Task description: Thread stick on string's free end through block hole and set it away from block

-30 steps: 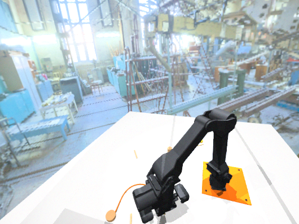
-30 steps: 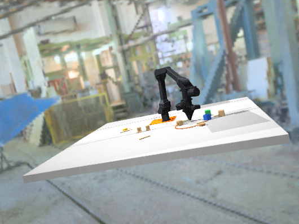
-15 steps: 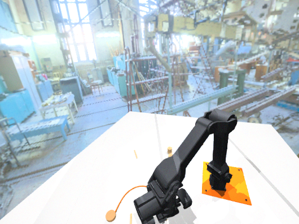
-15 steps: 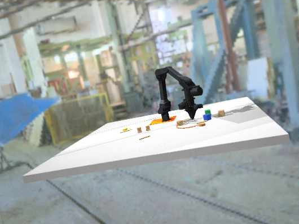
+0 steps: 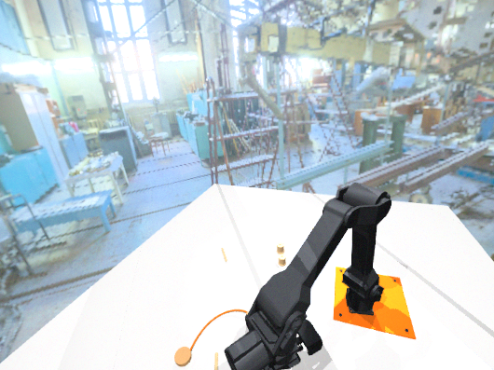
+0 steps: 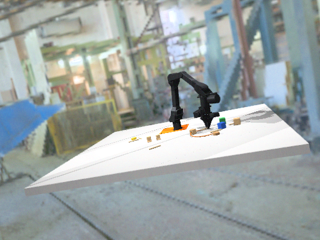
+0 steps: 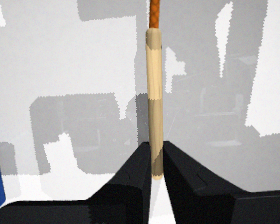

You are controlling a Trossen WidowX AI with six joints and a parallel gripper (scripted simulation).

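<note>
Right now the thin wooden stick is 30 mm to the right of my gripper tip, 20 mm ahead of it and 10 mm above it. From my gripper tip the other things lie so: blue cube: 80 mm to the left, 80 mm ahead, 20 mm above; green cube: 110 mm to the left, 60 mm behind, 20 mm above; round wooden button: 220 mm ahead, 30 mm to the left, 10 mm above.
</note>
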